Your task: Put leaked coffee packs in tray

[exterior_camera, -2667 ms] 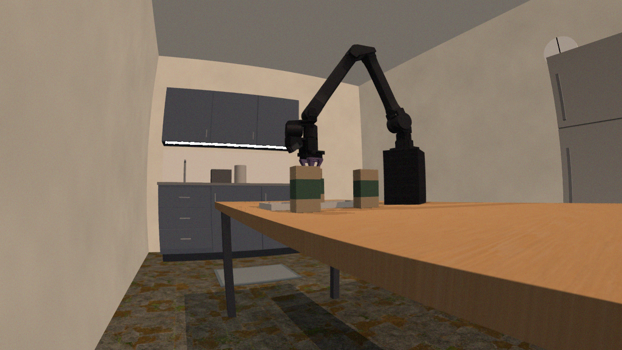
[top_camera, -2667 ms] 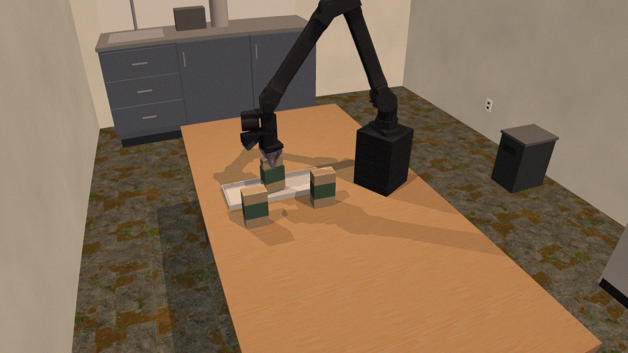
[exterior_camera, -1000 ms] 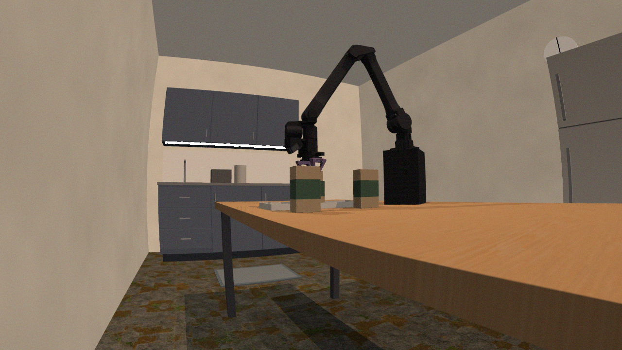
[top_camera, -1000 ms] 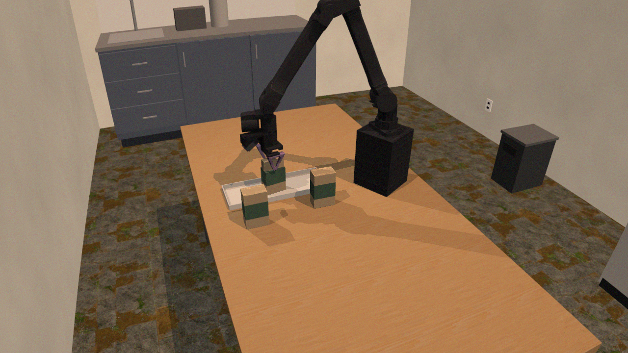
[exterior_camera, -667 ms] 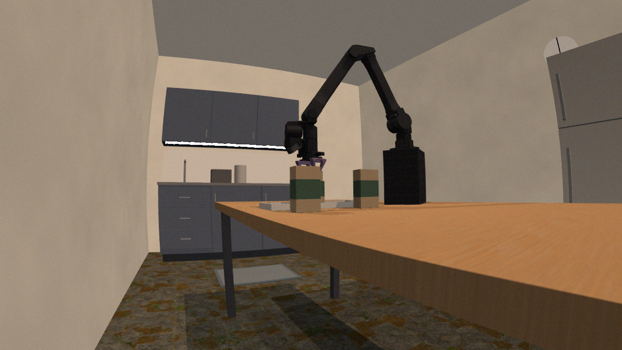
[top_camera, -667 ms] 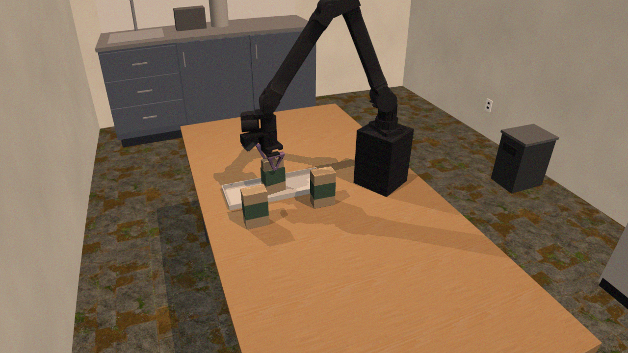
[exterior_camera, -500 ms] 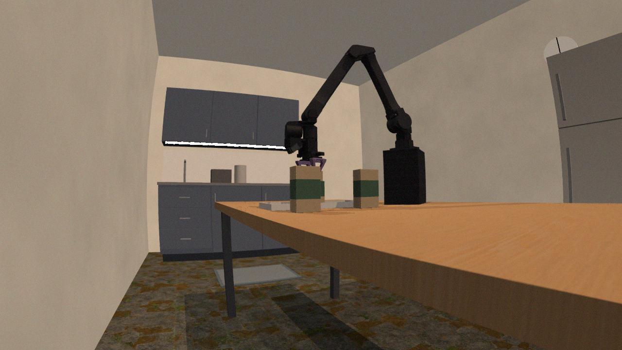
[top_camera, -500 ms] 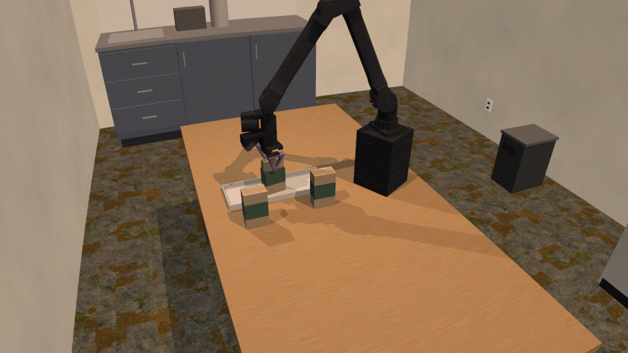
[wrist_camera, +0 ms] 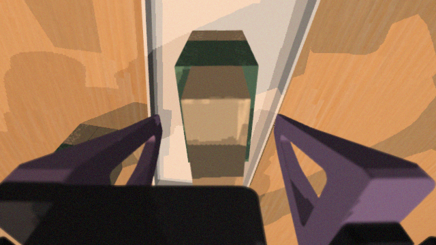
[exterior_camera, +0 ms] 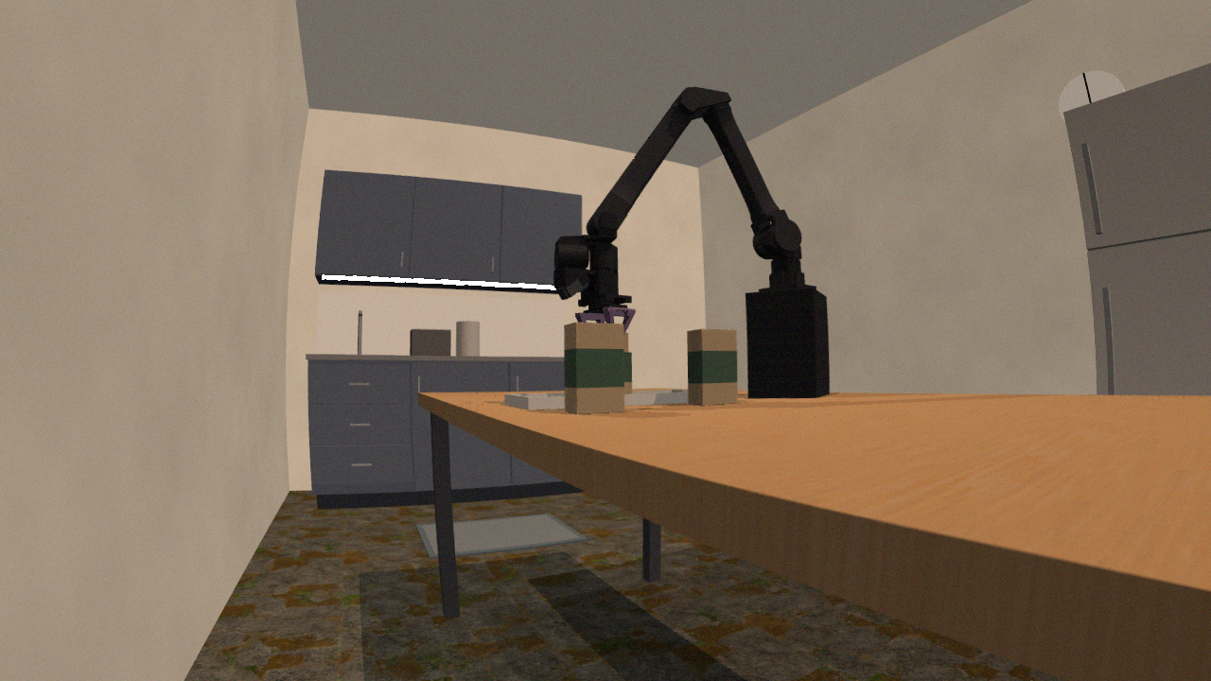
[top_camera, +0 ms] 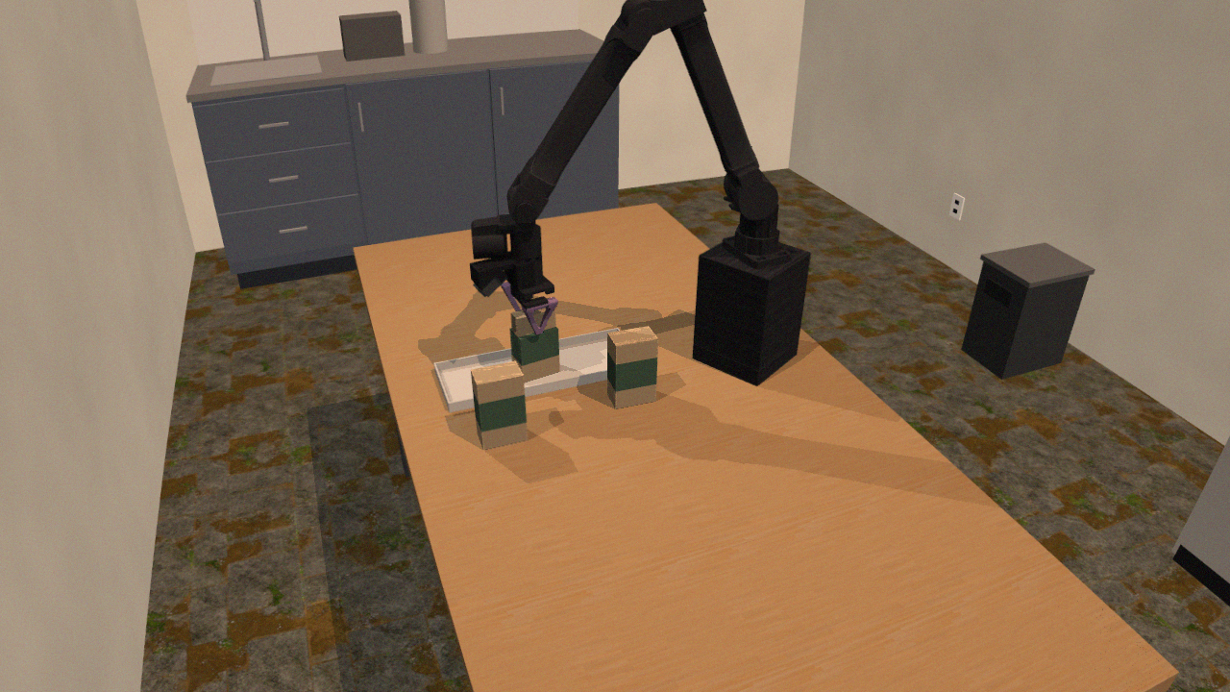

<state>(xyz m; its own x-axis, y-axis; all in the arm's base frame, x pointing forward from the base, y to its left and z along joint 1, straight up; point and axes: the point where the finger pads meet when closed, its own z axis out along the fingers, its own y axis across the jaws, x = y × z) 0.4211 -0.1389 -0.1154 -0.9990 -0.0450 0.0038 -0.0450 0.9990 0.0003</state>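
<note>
Now: the white tray 10 mm behind my hand and 110 mm below it.
</note>
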